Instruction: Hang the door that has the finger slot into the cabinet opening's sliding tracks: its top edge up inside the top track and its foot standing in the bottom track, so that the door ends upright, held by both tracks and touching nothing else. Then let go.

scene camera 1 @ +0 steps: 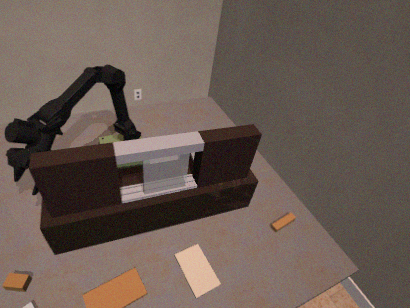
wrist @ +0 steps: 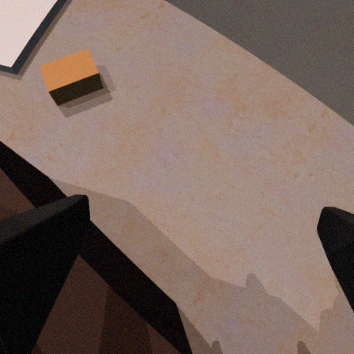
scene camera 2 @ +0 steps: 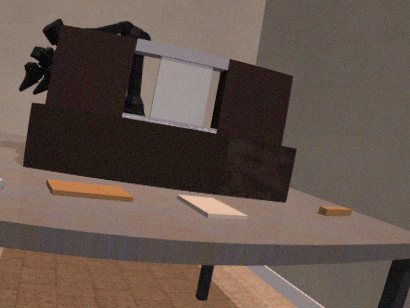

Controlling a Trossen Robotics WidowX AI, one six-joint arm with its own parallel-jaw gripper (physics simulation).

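Frame: origin at the arm's base, x down, y left, z ahead, level; millimetres.
Where they show: gripper, fingertip midpoint: (scene camera 1: 24, 188) (wrist: 205, 213) (scene camera 2: 26, 92).
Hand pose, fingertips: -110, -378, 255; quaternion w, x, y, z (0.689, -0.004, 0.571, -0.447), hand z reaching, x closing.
Note:
Each offset is from my fingertips to the top centre of the thing, as dx, dy, dz. "*": to the spot under its first point.
The dark cabinet (scene camera 1: 150, 225) (scene camera 2: 125, 150) (wrist: 50, 320) has an opening with a pale top track @[* -189, +415, +114] (scene camera 1: 160, 146) (scene camera 2: 182, 53) and bottom track @[* +16, +321, +99] (scene camera 1: 131, 193) (scene camera 2: 140, 119). A grey-white panel @[-162, +437, +109] (scene camera 1: 167, 175) (scene camera 2: 182, 92) stands upright in the opening, a lighter band near its top in scene camera 1; a finger slot cannot be made out. A white panel with a dark edge @[* +175, -19, +302] (scene camera 1: 30, 305) (scene camera 2: 1, 183) (wrist: 25, 30) lies on the table, partly cut off; no slot shows on it. My gripper (scene camera 1: 26, 181) (scene camera 2: 28, 92) (wrist: 205, 213) is open and empty beside the cabinet's left end, apart from both panels.
An orange block @[+160, -59, +219] (scene camera 1: 17, 281) (wrist: 70, 70) lies near the white panel. An orange board @[+180, +214, +344] (scene camera 1: 116, 290) (scene camera 2: 90, 190), a cream board @[+181, +485, +351] (scene camera 1: 197, 270) (scene camera 2: 212, 206) and a small orange bar @[+170, +898, +288] (scene camera 1: 283, 221) (scene camera 2: 335, 211) lie before the cabinet. A green piece (scene camera 1: 110, 139) is behind it.

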